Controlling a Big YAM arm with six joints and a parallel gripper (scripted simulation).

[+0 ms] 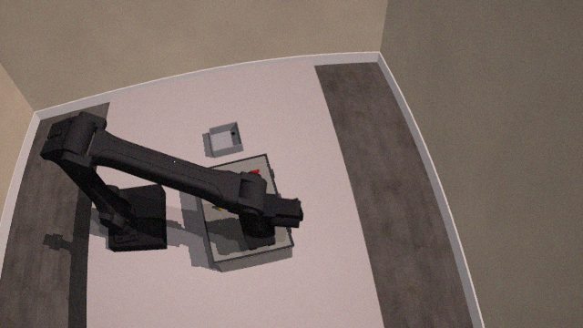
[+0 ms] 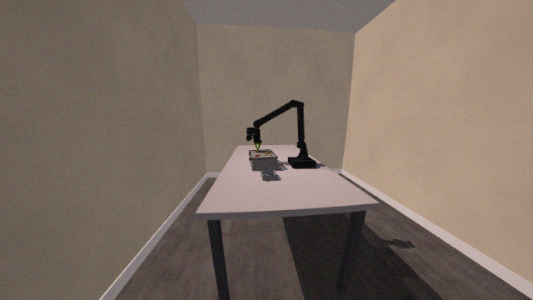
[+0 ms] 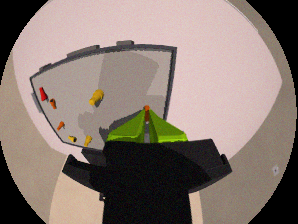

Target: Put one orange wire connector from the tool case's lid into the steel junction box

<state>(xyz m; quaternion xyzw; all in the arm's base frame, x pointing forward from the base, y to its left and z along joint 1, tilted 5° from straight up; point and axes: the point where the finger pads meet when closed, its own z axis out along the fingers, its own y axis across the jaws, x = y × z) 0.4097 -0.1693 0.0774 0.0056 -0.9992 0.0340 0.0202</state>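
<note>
The red connector lies 40 mm ahead of my hand, 210 mm to the left of it and 10 mm below it. Also, from my hand: tool case 20 mm behind, 120 mm to the left, 50 mm below.
</note>
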